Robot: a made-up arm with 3 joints. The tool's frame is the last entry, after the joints. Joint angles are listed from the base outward. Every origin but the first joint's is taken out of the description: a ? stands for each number. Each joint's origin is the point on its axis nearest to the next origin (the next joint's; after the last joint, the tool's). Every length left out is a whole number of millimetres.
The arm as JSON. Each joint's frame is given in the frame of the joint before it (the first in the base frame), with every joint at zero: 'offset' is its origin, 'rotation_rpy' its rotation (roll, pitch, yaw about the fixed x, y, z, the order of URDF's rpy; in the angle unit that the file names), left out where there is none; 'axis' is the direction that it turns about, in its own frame. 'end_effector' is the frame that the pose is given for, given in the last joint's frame.
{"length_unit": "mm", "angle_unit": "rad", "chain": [
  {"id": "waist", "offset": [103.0, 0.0, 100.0], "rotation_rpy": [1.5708, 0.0, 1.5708], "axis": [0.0, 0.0, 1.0]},
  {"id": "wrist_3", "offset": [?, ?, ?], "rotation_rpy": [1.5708, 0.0, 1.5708], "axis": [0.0, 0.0, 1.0]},
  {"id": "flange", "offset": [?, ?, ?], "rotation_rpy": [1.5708, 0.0, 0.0], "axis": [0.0, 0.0, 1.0]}
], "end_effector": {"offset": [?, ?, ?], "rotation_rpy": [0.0, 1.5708, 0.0]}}
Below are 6 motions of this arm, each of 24 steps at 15 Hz.
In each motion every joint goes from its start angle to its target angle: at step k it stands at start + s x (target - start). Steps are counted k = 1, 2, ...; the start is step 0. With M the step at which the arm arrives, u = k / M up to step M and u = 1 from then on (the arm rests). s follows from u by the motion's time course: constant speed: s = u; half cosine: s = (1 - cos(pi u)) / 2; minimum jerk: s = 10 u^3 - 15 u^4 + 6 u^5.
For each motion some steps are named. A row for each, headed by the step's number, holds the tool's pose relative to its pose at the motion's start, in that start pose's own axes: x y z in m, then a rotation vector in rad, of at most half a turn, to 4 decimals.
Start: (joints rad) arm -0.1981 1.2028 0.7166
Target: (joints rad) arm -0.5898 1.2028 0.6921
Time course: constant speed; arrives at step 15
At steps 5, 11, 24:
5: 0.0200 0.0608 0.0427 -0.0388 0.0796 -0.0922
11: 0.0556 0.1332 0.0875 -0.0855 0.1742 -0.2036
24: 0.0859 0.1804 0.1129 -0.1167 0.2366 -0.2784

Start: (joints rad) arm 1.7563 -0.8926 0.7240
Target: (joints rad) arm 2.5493 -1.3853 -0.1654
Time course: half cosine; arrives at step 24
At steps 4, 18, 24:
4: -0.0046 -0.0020 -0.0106 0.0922 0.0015 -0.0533
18: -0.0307 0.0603 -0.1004 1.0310 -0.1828 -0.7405
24: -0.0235 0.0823 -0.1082 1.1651 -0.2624 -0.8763

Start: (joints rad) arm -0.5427 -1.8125 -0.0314
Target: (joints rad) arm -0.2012 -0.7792 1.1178
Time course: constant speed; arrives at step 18
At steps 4, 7, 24:
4: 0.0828 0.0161 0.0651 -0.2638 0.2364 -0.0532
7: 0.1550 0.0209 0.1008 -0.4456 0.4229 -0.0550
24: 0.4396 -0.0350 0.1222 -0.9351 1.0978 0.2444

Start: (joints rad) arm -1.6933 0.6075 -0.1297
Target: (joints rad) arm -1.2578 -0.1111 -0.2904
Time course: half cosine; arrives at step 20
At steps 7, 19, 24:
7: -0.0537 -0.0755 -0.0495 0.1477 -0.1850 0.0870
19: -0.1095 -0.2250 -0.2408 0.5811 -0.6692 0.2551
24: -0.1095 -0.2257 -0.2426 0.5850 -0.6733 0.2561

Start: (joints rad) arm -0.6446 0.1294 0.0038
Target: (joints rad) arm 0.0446 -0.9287 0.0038
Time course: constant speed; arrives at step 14
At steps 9, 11, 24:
9: -0.1143 -0.1257 -0.2347 0.4416 -0.6685 -0.0970
11: -0.1149 -0.1219 -0.2919 0.5344 -0.8099 -0.1604
24: -0.0991 -0.0962 -0.3676 0.6645 -1.0132 -0.2845

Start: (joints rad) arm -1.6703 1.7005 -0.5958
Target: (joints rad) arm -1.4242 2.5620 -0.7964
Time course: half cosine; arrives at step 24
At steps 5, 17, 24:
5: 0.0224 0.0050 0.0268 0.0163 0.0874 -0.0301
17: 0.2213 0.0368 0.1279 0.0619 0.6508 -0.2924
24: 0.2830 0.0439 0.1280 0.0525 0.7950 -0.3843

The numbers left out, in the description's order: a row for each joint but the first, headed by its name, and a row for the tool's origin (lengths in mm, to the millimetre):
wrist_3: 135.0 187.0 0.0
flange: 267.0 -304.0 0.0
tool: 18.0 -26.0 0.0

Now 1 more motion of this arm.
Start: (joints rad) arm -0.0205 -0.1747 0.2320
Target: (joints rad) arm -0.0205 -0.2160 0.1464
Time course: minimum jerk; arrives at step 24
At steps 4, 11, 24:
4: -0.0004 0.0000 -0.0005 0.0030 -0.0014 -0.0003
11: -0.0050 0.0006 -0.0062 0.0361 -0.0170 -0.0037
24: -0.0117 0.0015 -0.0147 0.0856 -0.0406 -0.0078

